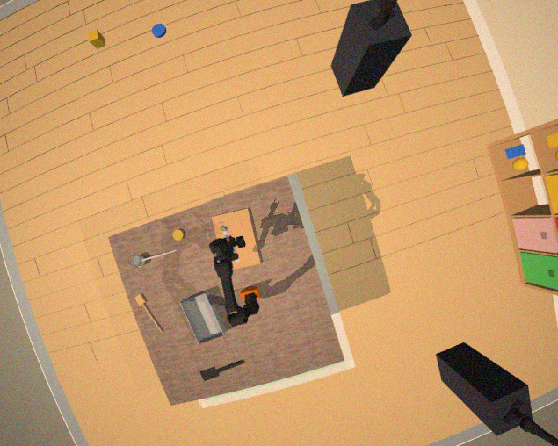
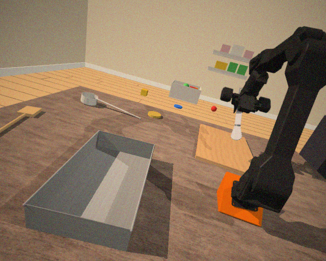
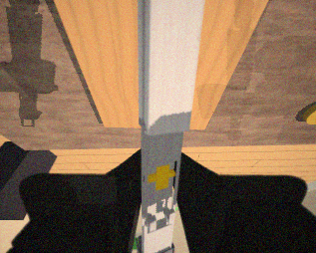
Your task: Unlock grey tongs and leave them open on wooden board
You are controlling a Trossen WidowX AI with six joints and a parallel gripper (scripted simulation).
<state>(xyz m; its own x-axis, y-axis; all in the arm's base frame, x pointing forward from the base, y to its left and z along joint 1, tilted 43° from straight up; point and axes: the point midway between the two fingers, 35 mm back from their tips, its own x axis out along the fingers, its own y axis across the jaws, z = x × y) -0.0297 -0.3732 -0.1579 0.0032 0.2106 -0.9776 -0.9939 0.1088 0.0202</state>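
My gripper tip is now 2 cm to the right of the yellow lock piece and 3 cm below it. The rest, counted from my gripper tip: black spatula: 42 cm ahead, 86 cm to the left, 15 cm below; then wooden board: 4 cm to the left, 15 cm below; then grey roasting tin: 37 cm ahead, 45 cm to the left, 13 cm below.
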